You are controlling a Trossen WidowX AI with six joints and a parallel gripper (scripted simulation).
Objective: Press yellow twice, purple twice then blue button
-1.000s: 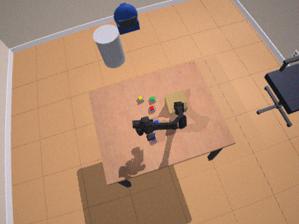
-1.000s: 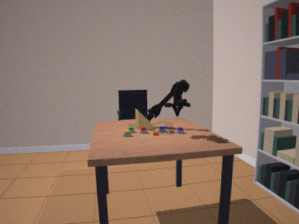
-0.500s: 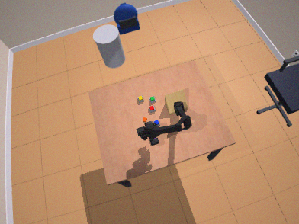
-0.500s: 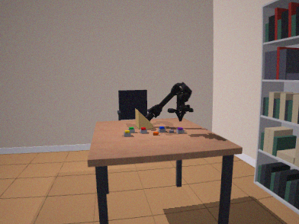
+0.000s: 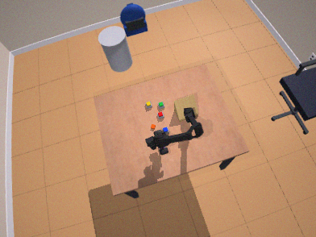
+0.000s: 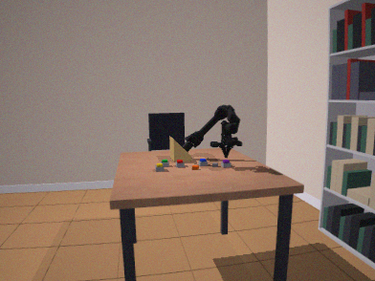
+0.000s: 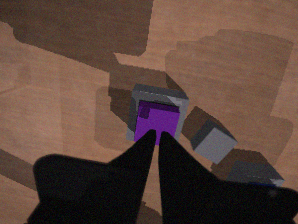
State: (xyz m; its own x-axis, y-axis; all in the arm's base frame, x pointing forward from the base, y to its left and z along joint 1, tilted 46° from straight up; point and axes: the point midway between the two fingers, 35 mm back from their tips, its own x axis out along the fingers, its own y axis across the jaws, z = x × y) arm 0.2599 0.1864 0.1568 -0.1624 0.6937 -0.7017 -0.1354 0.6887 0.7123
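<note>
Right now my gripper tip is 2 cm above the purple button. From my gripper tip the other things lie so: blue button (5 cm behind, 14 cm to the right, 2 cm below); then grey block (1 cm behind, 7 cm to the right, 4 cm below); then orange block (4 cm ahead, 19 cm to the right, 4 cm below).
</note>
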